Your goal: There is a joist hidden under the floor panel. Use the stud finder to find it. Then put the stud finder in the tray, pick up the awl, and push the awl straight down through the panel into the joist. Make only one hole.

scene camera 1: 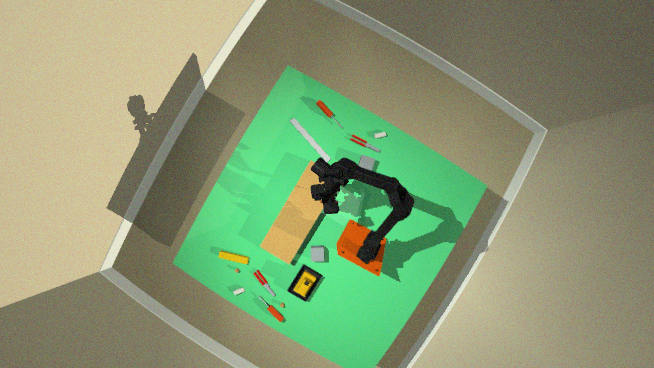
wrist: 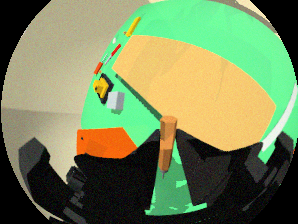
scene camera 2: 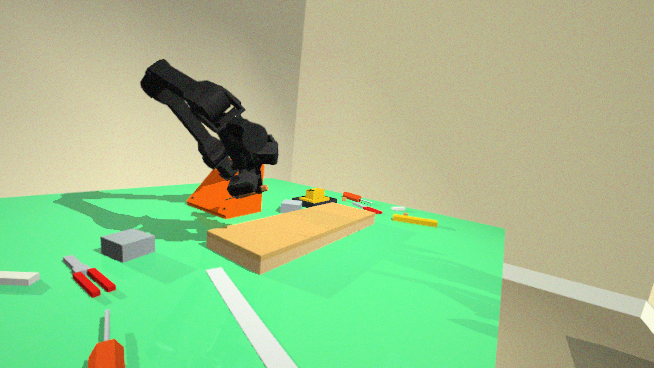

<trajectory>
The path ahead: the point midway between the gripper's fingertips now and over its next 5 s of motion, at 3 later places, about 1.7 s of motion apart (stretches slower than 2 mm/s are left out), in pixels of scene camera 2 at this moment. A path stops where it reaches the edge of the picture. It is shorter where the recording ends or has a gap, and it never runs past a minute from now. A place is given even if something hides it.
My gripper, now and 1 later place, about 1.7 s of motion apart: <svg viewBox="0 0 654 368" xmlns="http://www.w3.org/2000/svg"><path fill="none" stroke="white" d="M261 190L313 166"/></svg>
</trajectory>
